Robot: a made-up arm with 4 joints.
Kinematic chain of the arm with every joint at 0, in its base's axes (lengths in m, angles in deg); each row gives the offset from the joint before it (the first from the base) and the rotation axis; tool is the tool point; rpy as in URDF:
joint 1: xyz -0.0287 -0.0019 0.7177 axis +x
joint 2: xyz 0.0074 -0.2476 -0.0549 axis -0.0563 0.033 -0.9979
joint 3: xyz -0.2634 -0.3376 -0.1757 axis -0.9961 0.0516 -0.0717
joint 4: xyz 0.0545 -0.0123 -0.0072 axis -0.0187 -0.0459 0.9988
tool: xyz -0.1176 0.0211 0.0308 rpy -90 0 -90
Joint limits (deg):
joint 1: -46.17..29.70
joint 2: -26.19..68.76
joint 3: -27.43..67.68
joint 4: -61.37..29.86
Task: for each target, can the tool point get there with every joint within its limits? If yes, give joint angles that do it. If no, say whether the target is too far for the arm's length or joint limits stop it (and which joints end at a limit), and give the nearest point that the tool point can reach.
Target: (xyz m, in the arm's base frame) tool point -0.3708 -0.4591 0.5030
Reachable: yes | joints -2.63 12.52 31.65 -29.70
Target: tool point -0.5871 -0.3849 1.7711
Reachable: no: too far | nearest point -0.3282 -0.5688 1.0423 | short by 0.795 m
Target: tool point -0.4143 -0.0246 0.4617
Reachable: yes | joints 23.88 60.87 35.17 -27.76
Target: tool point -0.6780 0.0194 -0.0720
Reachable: no: too far | nearest point -0.4054 -0.1437 0.3055 | short by 0.493 m
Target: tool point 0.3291 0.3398 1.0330
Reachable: no: joint limits stop it (at a limit: joint 1, joint 2, joint 4) | nearest point -0.3460 -0.0132 0.5157 | short by 0.921 m
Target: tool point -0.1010 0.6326 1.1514
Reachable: no: joint limits stop it (at a limit: joint 1, joint 2) | nearest point -0.3950 0.0206 0.5281 | short by 0.922 m
